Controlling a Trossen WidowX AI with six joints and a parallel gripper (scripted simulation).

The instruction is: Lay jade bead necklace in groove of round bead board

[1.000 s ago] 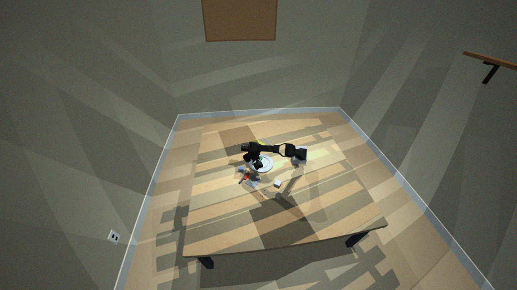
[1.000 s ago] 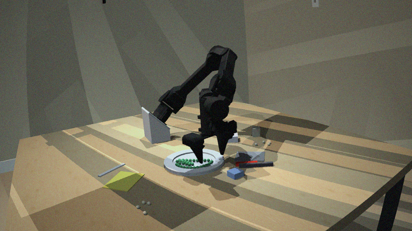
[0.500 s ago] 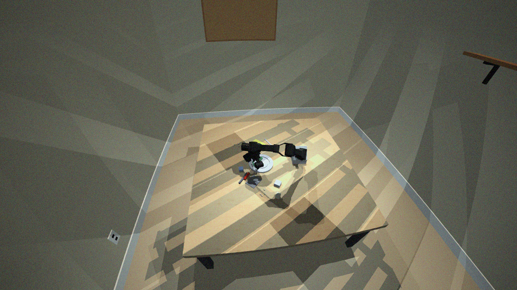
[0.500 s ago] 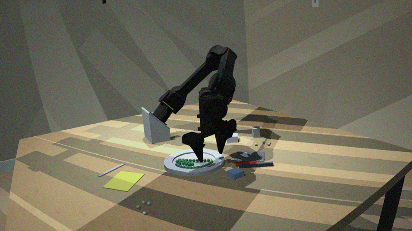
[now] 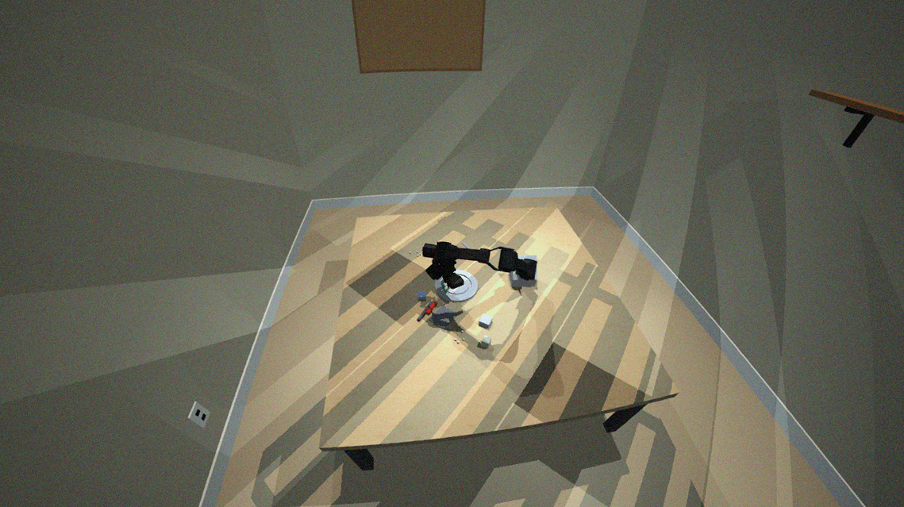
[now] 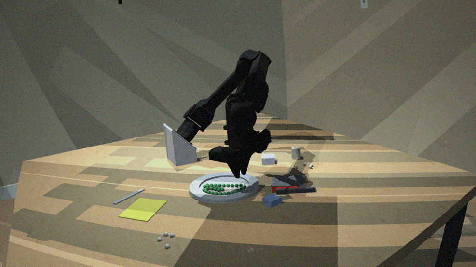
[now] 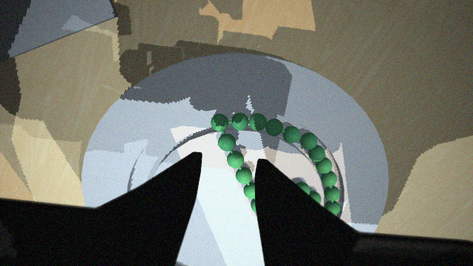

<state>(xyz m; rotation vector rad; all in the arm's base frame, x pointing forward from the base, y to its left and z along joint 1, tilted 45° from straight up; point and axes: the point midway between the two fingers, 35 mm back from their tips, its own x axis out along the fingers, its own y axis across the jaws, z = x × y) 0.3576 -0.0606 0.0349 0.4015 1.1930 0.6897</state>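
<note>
The round grey bead board is 50 mm behind my gripper tip, 20 mm to the right of it and 40 mm below it. Also, from my gripper tip: grey plate: 50 mm ahead, 140 mm to the left, 40 mm below; then blue block: 120 mm ahead, 10 mm to the left, 40 mm below; then red and black pen: 100 mm ahead, 90 mm to the left, 40 mm below.
</note>
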